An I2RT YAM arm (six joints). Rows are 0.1 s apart.
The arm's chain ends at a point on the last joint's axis. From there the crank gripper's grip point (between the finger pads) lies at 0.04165 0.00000 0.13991 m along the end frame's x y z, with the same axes.
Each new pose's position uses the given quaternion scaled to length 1; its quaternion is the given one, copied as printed.
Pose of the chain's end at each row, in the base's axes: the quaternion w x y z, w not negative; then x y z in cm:
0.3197 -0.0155 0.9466 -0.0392 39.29 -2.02 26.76
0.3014 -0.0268 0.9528 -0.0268 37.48 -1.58 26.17
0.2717 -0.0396 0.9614 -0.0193 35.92 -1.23 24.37
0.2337 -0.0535 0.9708 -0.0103 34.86 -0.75 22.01
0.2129 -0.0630 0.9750 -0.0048 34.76 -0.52 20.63
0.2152 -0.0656 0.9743 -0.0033 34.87 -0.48 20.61
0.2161 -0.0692 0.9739 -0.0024 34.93 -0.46 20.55
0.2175 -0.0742 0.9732 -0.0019 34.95 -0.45 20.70
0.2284 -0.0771 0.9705 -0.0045 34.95 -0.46 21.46
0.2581 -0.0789 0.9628 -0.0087 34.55 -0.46 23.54
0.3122 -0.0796 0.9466 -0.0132 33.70 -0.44 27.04
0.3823 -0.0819 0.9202 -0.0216 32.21 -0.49 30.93
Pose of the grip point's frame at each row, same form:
0.3197 -0.0155 0.9466 -0.0392 44.46 -3.15 13.16
0.3014 -0.0268 0.9528 -0.0268 42.13 -2.35 12.35
0.2717 -0.0396 0.9614 -0.0193 39.71 -1.81 10.29
0.2337 -0.0535 0.9708 -0.0103 37.54 -1.13 7.66
0.2129 -0.0630 0.9750 -0.0048 36.82 -0.80 6.18
0.2152 -0.0656 0.9743 -0.0033 37.00 -0.71 6.17
0.2161 -0.0692 0.9739 -0.0024 37.09 -0.67 6.11
0.2175 -0.0742 0.9732 -0.0019 37.15 -0.66 6.27
0.2284 -0.0771 0.9705 -0.0045 37.48 -0.72 7.09
0.2581 -0.0789 0.9628 -0.0087 37.97 -0.78 9.35
0.3122 -0.0796 0.9466 -0.0132 38.70 -0.76 13.33
0.3823 -0.0819 0.9202 -0.0216 39.21 -0.87 18.13

